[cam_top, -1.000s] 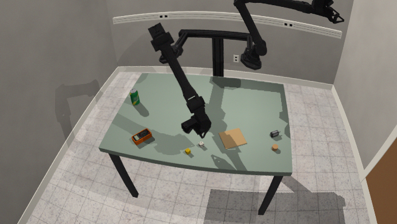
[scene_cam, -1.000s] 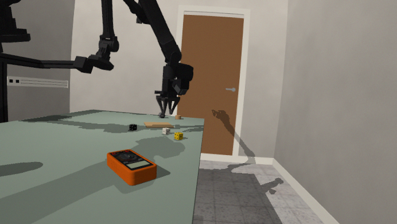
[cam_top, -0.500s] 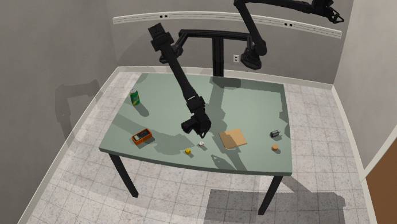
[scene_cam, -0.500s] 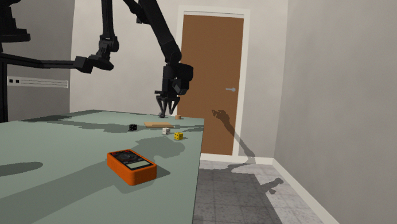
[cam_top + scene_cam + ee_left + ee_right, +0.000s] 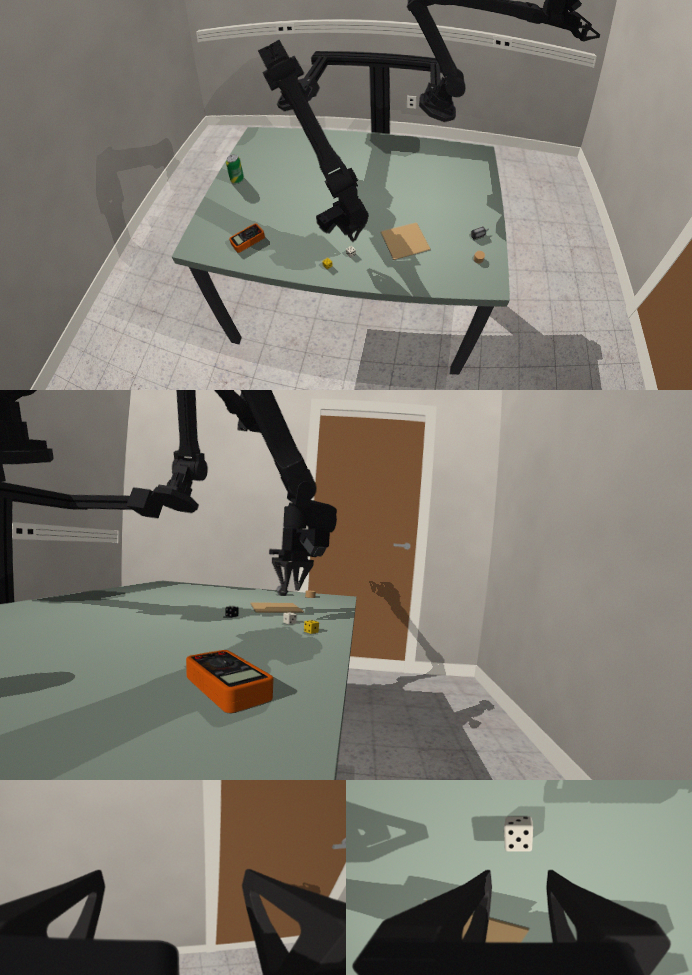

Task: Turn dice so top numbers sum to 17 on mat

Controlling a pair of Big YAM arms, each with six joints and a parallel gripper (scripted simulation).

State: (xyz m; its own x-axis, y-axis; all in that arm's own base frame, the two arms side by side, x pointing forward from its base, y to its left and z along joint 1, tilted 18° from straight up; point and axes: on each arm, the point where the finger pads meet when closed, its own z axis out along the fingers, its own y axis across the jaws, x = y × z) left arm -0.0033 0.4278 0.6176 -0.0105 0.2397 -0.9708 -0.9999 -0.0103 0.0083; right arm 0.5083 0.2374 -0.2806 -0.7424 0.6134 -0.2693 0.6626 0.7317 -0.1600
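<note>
Now: the white die 8 cm below my right hand. Round my right hand: black die 16 cm behind, 2 cm to the left, 8 cm below; then yellow die 7 cm ahead, 7 cm to the right, 8 cm below; then tan mat 8 cm behind, 18 cm to the left, 9 cm below.
</note>
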